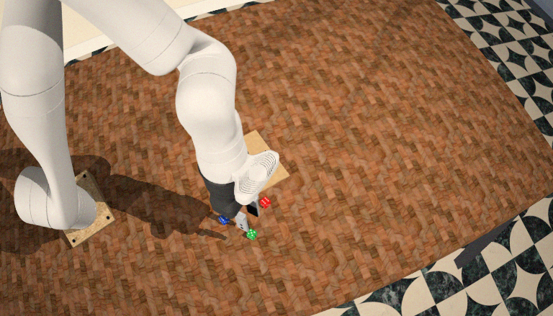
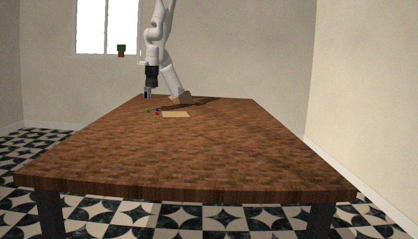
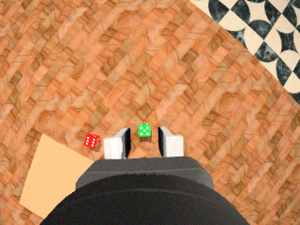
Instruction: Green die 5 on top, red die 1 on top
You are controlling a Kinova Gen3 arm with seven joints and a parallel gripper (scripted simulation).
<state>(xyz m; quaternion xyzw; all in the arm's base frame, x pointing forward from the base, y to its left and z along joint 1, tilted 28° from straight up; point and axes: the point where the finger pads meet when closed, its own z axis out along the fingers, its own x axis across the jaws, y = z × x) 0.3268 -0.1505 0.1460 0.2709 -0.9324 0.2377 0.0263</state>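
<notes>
The green die lies 90 mm below my hand. The rest, counted from my hand: tan mat: 60 mm ahead, 150 mm to the left, 90 mm below; then red die: 60 mm ahead, 50 mm to the left, 90 mm below; then blue die: 30 mm behind, 60 mm to the left, 90 mm below.
</notes>
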